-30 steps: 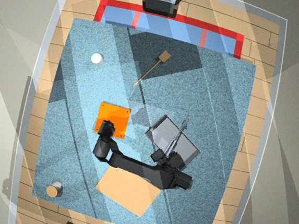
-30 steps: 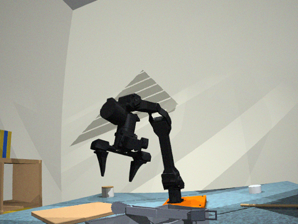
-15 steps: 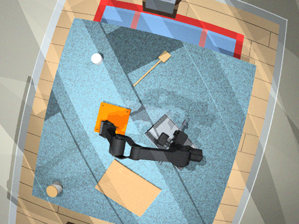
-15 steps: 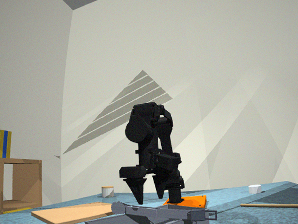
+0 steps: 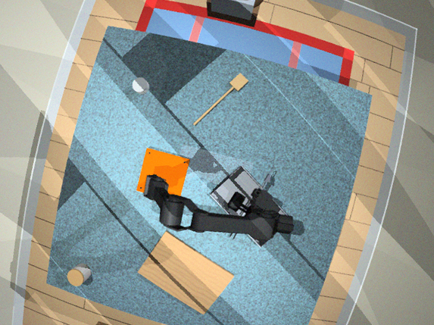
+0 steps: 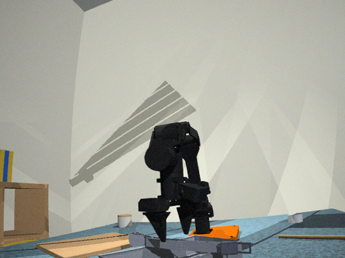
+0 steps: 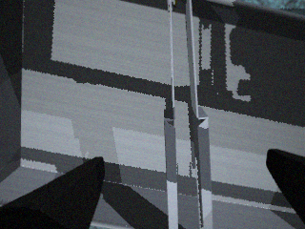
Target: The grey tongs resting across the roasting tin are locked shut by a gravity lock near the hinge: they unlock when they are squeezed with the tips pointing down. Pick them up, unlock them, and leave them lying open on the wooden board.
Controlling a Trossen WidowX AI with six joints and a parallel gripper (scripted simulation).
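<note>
Right now the grey roasting tin is 60 mm below my gripper tip and 10 mm ahead of it. From my gripper tip the other things lie so: white cylinder: 610 mm behind, 320 mm to the left, 70 mm below; wood-topped canister: 600 mm behind, 580 mm to the right, 50 mm below; wooden board: 390 mm to the right, 140 mm behind, 80 mm below.
</note>
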